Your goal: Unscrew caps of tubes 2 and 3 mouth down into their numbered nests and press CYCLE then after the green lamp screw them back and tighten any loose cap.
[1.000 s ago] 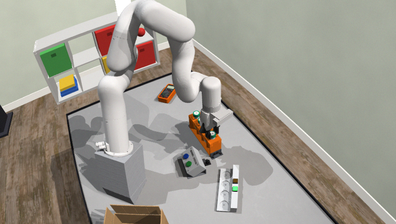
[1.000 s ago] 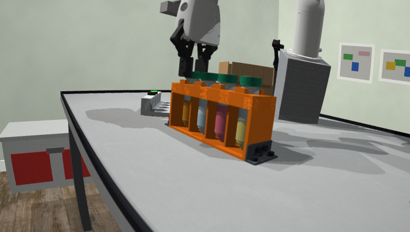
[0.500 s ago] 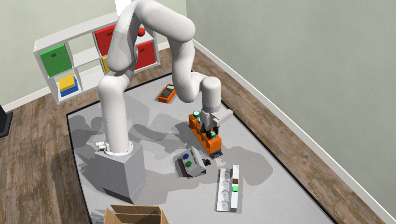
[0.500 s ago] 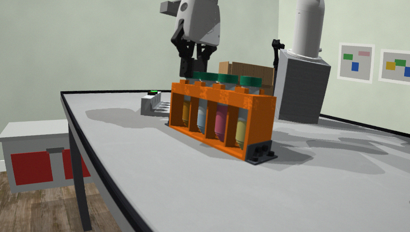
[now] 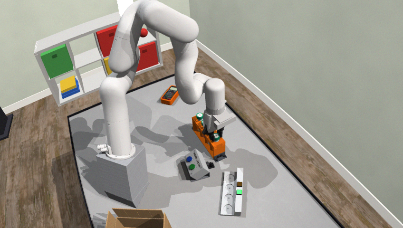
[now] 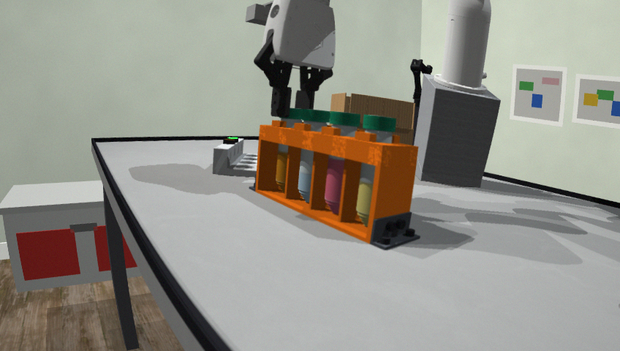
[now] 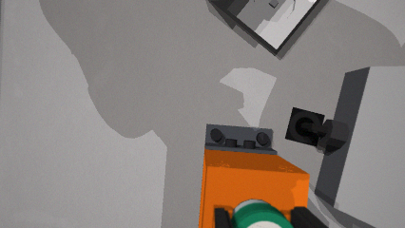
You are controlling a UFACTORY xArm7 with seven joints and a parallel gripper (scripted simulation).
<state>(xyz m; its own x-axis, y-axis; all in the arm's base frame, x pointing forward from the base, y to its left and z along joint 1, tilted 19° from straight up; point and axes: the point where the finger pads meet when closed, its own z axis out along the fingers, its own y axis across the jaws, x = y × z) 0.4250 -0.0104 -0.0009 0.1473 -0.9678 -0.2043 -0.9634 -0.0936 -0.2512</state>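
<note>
Now: hand 10 mm above the cap 4. Round my hand: tube 3 threaded neck: 50 mm to the left, 10 mm below; cap 2: 10 mm behind, 100 mm to the left, 10 mm below; cap 3: 50 mm to the left, 10 mm below.
</note>
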